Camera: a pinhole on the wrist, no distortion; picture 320 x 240 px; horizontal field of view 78.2 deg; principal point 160.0 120.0 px. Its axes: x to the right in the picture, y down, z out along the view. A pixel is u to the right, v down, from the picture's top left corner.
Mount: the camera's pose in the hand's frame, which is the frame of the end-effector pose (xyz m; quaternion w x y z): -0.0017 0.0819 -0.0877 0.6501 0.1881 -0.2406 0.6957
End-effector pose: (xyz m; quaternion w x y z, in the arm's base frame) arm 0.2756 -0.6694 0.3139 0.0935 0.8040 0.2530 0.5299
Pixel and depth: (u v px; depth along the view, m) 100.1 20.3 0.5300
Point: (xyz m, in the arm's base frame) 0.4946 -0.2139 0.2560
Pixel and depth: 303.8 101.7 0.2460
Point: 0.4960 -0.7210 0.2532
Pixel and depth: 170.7 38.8 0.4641
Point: 0.5665 -0.4132 0.2431
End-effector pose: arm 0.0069 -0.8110 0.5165 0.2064 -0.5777 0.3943 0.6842
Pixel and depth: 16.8 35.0 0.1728
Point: 0.0833 -0.7626 0.4100
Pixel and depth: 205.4 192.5 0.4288
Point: -0.0690 -0.4863 0.6755
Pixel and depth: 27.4 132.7 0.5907
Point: 0.3473 -0.3259 0.3783
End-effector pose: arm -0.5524 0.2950 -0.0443 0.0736 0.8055 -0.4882 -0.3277
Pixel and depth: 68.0 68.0 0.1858
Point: -0.4795 0.3096 -0.1202
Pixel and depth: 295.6 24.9 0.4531
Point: -0.8493 0.2105 -0.4561
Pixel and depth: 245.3 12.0 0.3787
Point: -0.7024 0.2165 -0.3791
